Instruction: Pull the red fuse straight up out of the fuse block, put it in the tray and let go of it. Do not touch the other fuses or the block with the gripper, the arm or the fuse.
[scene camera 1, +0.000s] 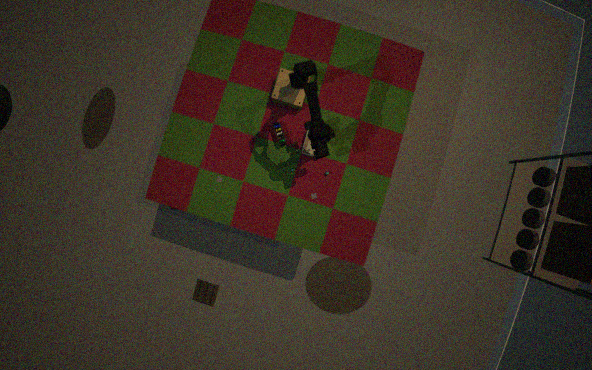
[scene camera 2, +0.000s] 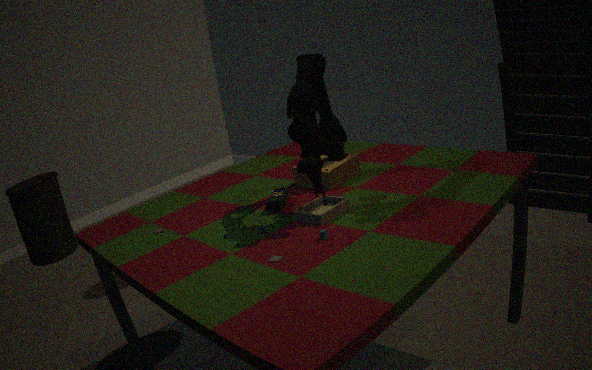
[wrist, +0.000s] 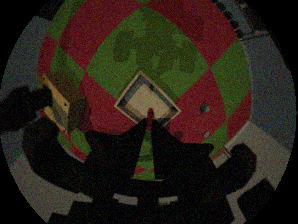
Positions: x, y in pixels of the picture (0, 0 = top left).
Scene:
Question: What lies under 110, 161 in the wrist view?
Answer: The gripper.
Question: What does the gripper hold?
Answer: A red fuse.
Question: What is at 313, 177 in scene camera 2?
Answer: The gripper.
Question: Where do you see a tray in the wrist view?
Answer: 134, 102

